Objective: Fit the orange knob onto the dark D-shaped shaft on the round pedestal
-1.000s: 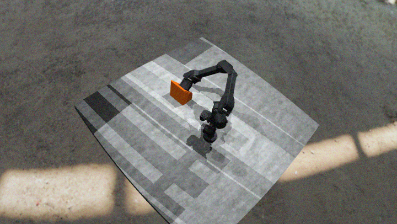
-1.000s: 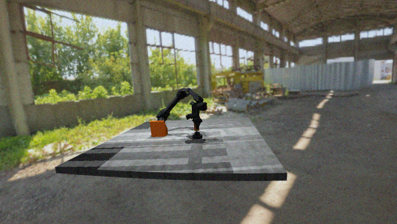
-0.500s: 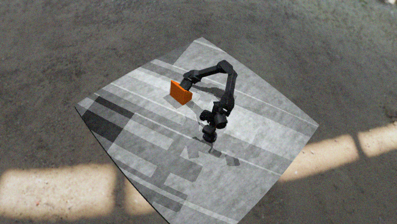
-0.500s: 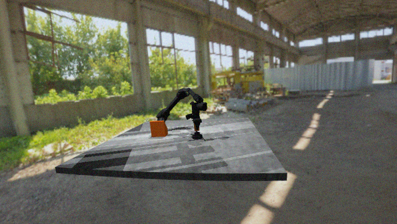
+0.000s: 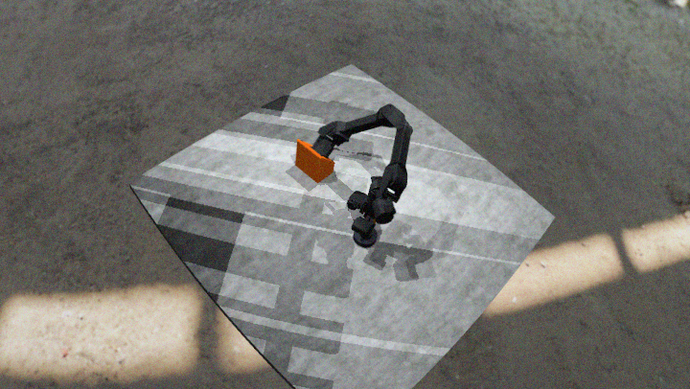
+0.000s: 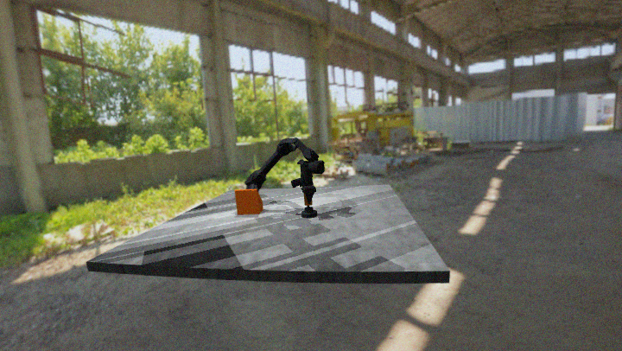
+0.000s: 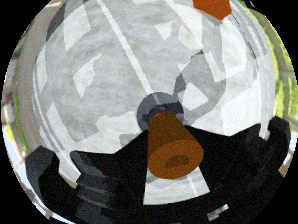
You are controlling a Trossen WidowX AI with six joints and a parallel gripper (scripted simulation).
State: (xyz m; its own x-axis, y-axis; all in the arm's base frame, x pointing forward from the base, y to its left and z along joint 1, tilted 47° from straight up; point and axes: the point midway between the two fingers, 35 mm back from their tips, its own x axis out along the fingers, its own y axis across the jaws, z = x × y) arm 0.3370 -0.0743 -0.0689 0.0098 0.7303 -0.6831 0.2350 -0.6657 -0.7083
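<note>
Now: gripper tip 2 cm below the orange knob. From my gripper tip the other things lie so: dark round pedestal: 4 cm below.
</note>
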